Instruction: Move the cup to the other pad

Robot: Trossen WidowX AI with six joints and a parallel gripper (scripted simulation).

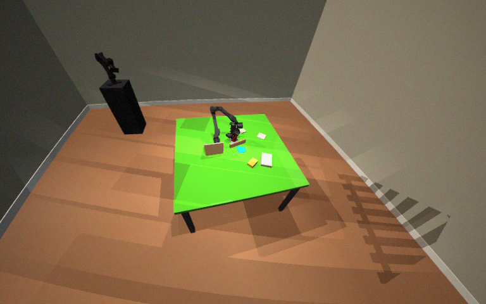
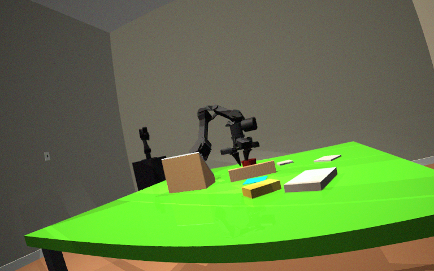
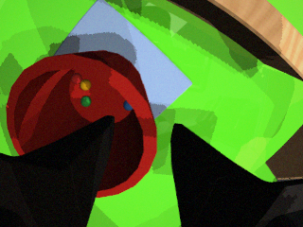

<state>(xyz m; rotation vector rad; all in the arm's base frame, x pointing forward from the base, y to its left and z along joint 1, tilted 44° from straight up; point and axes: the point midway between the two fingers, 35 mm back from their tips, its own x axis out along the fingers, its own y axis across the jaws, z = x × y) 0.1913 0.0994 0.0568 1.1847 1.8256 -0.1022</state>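
My gripper tip is 3 cm short of the pale blue-grey pad, 2 cm to the right of it and 6 cm above it. Also, from my gripper tip: low wooden bar (6 cm ahead, 6 cm to the right, 4 cm below); then yellow block (17 cm ahead, 36 cm to the right, 4 cm below); then cyan pad (9 cm ahead, 14 cm to the right, 6 cm below).
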